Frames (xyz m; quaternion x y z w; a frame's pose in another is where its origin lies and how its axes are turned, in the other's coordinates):
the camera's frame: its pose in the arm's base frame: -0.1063 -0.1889 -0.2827 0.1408 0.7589 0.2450 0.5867
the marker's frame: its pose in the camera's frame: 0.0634 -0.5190 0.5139 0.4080 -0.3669 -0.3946 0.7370
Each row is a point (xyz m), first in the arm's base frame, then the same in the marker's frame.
Working: the arm's base frame: its pose in the marker's frame: -0.9138 -0.1531 -0.2278 -0.1336 -0.4996 0.4122 0.7501

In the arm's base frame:
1: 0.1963 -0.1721 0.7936
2: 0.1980 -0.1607 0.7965
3: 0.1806 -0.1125 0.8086
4: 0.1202 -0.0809 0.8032
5: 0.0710 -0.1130 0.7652
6: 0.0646 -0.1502 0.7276
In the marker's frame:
1: -1.4809 -0.2808 0.3722
2: -1.4887 -0.2731 0.3677
3: -1.5253 -0.2586 0.3327
4: -1.5457 -0.2831 0.2722
5: -1.5054 -0.3321 0.2427
6: -1.4560 -0.3522 0.2439

